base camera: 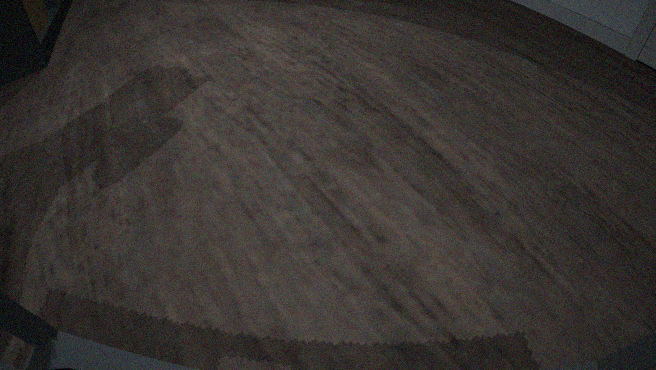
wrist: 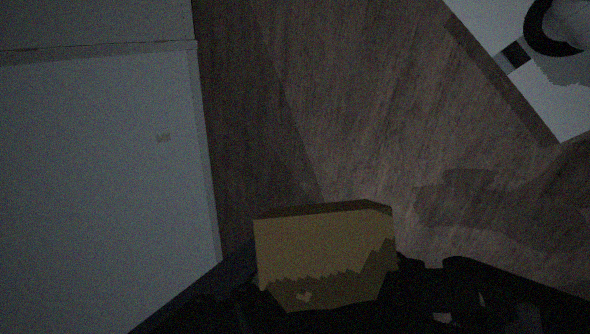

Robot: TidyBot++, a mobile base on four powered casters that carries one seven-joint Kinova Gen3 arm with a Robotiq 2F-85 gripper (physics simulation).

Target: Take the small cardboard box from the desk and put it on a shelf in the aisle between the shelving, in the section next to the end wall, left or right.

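Frame: origin at the arm's base, x left, y back, z up, level; centimetres.
Where they show: gripper, fingertip midpoint: (wrist: 324, 268).
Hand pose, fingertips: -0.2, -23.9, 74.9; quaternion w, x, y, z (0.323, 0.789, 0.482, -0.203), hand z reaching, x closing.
Note:
After its pixels a point has its place, as x, y, z.
The small cardboard box (wrist: 324, 245) @[-2.5, -19.4, 77.4] shows at the lower middle of the wrist view, brown, with its lower part in shadow. My gripper (wrist: 324, 268) @[-0.2, -23.9, 74.8] is shut on it, with the dark fingers at its left and right sides. The box is held above the wood floor. Neither the gripper nor the box shows in the base camera view. The desk cannot be made out in either view. At the top left of the base camera view, part of a dark frame (base camera: 59, 31) @[133.5, -135.8, -39.0] shows with something brown inside; it may be shelving.
A pale panelled surface (wrist: 110, 150) @[-106.7, -197.9, 39.1] fills the left of the wrist view, close beside the box in the picture. A pale panelled wall (base camera: 595, 22) @[-130.7, -164.0, -31.3] stands at the upper right of the base camera view. My white base (wrist: 555, 105) @[15.8, -11.3, -1.4] shows at the wrist view's upper right. Shadows cross the wood floor (base camera: 325, 200) @[1.3, -42.0, -39.6].

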